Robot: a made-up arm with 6 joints. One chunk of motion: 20 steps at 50 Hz.
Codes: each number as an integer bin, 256 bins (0 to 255) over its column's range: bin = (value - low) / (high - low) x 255, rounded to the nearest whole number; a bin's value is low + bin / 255 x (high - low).
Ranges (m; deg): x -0.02..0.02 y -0.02..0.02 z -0.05..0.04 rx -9..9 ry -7..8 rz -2..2
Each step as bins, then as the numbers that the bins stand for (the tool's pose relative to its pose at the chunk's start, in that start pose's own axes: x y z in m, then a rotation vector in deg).
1 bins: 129 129 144 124 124 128
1 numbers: 0.0002 0.0002 0.0008 -0.25 0.29 0.01
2 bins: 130 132 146 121 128 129
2 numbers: 0.0004 0.0007 0.0015 -0.46 0.53 0.02
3 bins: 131 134 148 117 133 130
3 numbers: 0.0005 0.0010 0.0022 -0.74 0.82 0.04
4 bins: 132 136 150 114 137 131
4 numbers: 0.0007 0.0013 0.0029 -0.95 1.06 0.05
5 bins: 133 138 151 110 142 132
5 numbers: 0.0009 0.0016 0.0033 -1.24 1.35 0.07
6 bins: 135 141 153 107 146 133
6 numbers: 0.0012 0.0021 0.0040 -1.45 1.59 0.09
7 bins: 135 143 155 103 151 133
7 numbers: 0.0012 0.0024 0.0047 -1.73 1.88 0.09
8 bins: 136 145 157 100 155 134
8 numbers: 0.0013 0.0027 0.0054 -1.94 2.12 0.10
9 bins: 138 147 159 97 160 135
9 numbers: 0.0016 0.0031 0.0061 -2.15 2.41 0.12
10 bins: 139 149 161 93 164 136
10 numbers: 0.0018 0.0034 0.0068 -2.44 2.65 0.13
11 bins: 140 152 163 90 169 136
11 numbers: 0.0020 0.0038 0.0075 -2.65 2.94 0.13
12 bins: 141 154 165 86 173 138
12 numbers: 0.0021 0.0042 0.0082 -2.93 3.18 0.16
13 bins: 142 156 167 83 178 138
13 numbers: 0.0023 0.0045 0.0089 -3.14 3.47 0.16
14 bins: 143 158 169 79 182 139
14 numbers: 0.0024 0.0048 0.0096 -3.42 3.71 0.18
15 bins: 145 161 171 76 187 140
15 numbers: 0.0027 0.0053 0.0104 -3.64 4.00 0.20
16 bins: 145 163 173 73 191 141
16 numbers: 0.0027 0.0056 0.0111 -3.85 4.24 0.21
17 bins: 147 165 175 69 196 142
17 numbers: 0.0031 0.0059 0.0118 -4.13 4.53 0.23
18 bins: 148 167 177 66 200 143
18 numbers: 0.0032 0.0062 0.0125 -4.34 4.76 0.24
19 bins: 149 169 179 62 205 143
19 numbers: 0.0034 0.0065 0.0132 -4.62 5.06 0.24
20 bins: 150 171 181 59 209 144
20 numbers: 0.0035 0.0068 0.0139 -4.84 5.29 0.26
